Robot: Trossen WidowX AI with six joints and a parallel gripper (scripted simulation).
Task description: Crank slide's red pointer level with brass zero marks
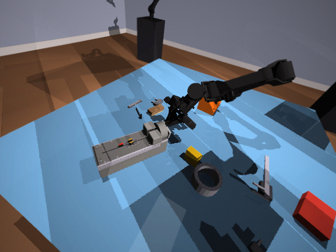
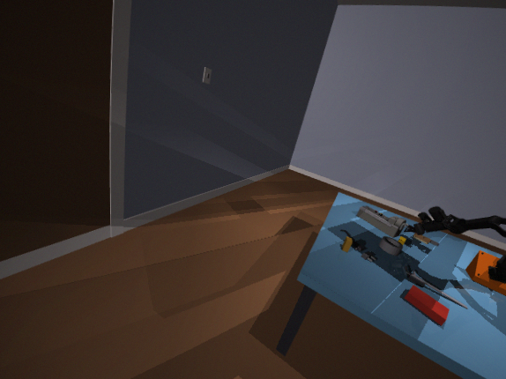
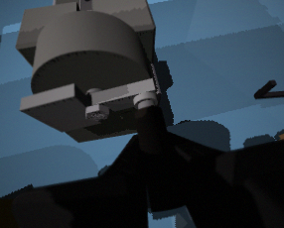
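Right now my gripper tip is 60 mm short of the yellow block, 160 mm to the right of it and 40 mm above it. From my gripper tip the other things lie so: dark crank handle (10 mm behind, 10 mm to the left, 20 mm above); red pointer (180 mm ahead, 90 mm to the right, 10 mm above); brown block (130 mm behind, 110 mm to the right, 60 mm below).
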